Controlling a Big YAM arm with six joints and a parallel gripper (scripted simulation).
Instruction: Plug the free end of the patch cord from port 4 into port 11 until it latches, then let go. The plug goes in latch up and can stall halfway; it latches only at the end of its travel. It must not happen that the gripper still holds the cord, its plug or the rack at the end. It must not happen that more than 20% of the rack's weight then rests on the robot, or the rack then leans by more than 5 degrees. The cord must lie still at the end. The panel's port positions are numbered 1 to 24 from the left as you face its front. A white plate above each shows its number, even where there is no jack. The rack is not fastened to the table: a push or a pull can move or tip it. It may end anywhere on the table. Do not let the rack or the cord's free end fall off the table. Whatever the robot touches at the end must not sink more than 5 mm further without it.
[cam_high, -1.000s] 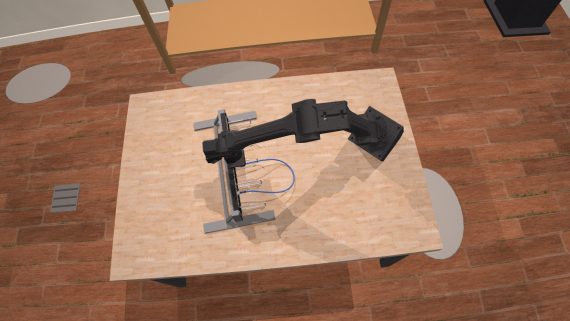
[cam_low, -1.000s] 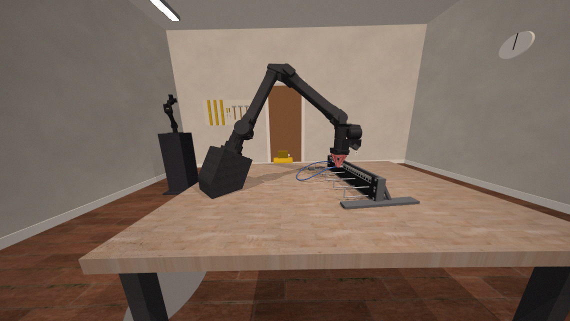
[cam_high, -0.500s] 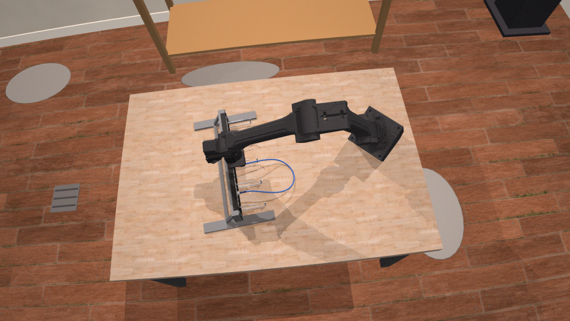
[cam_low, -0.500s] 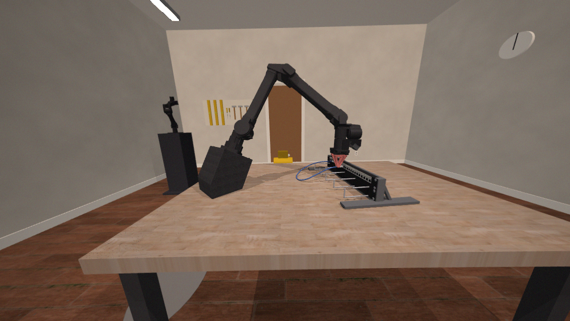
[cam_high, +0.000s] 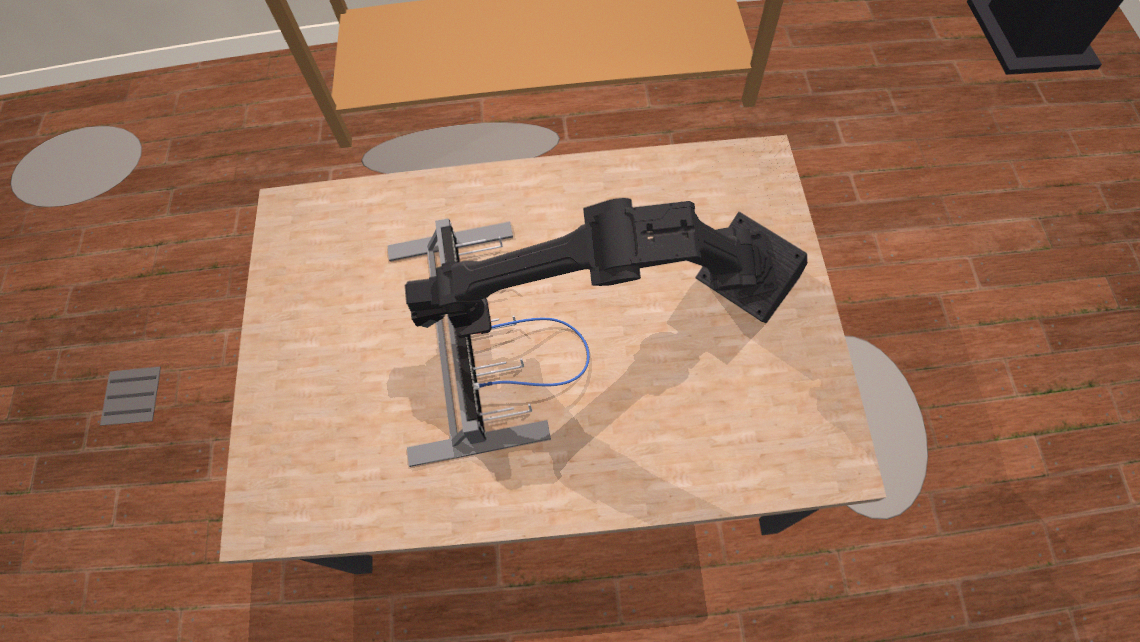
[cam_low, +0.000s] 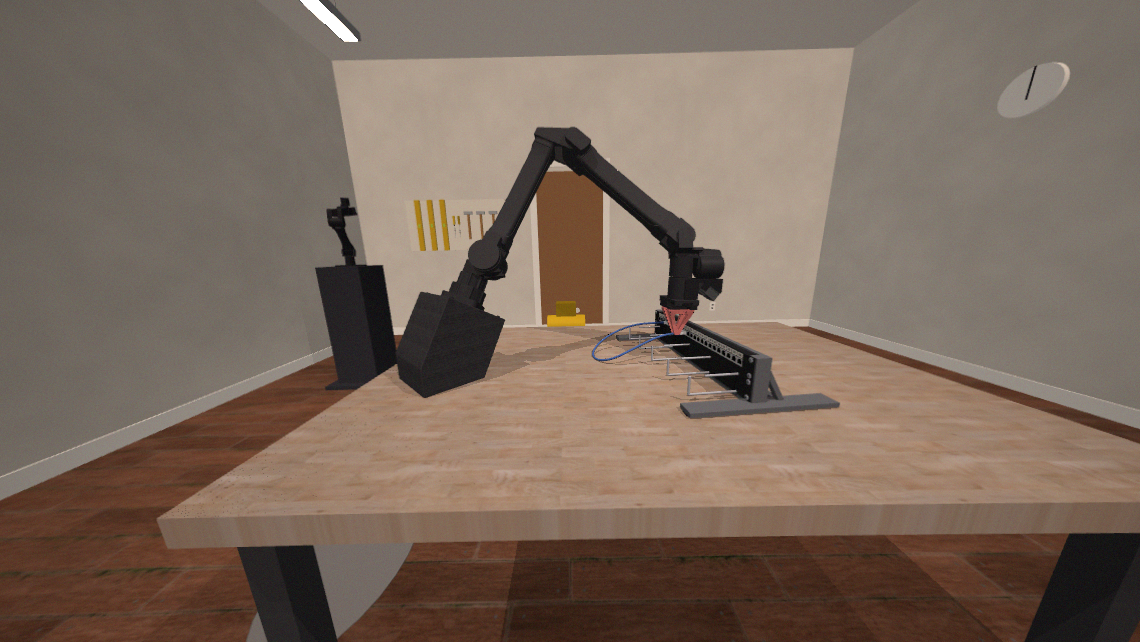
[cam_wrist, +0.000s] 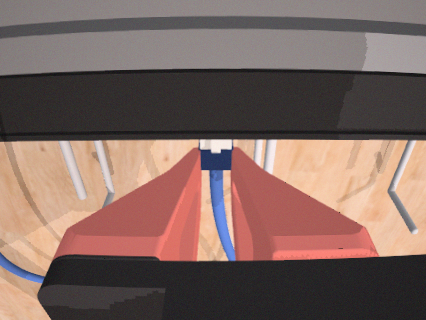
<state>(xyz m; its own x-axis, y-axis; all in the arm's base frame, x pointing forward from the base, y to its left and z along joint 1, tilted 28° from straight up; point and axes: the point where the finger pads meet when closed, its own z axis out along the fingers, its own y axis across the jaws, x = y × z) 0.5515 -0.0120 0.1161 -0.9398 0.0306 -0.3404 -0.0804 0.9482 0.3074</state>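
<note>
Now: hand 20 mm short of the white plug.
</note>
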